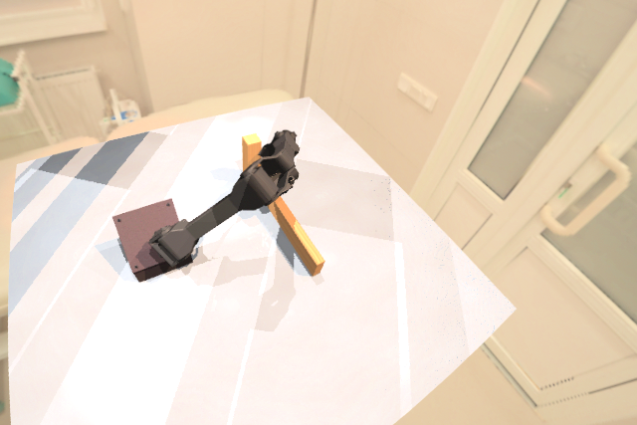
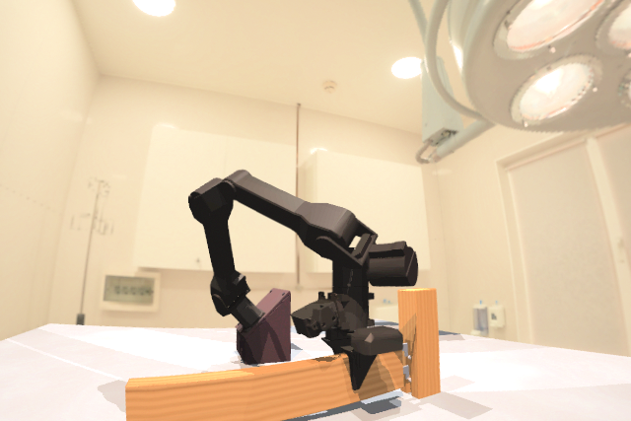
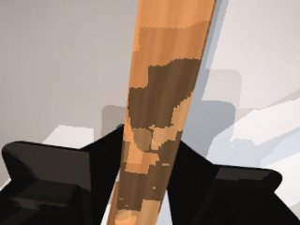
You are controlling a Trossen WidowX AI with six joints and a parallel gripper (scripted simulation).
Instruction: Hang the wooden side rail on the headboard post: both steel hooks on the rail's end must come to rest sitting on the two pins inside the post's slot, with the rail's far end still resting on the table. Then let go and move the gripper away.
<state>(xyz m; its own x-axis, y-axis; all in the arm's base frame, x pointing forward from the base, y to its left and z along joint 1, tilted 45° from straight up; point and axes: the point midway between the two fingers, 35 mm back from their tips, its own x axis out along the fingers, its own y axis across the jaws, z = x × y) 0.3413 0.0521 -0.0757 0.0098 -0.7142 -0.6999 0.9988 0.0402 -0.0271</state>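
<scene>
Now: the headboard post 14 cm to the left of my gripper tip and 4 cm above it.
</scene>
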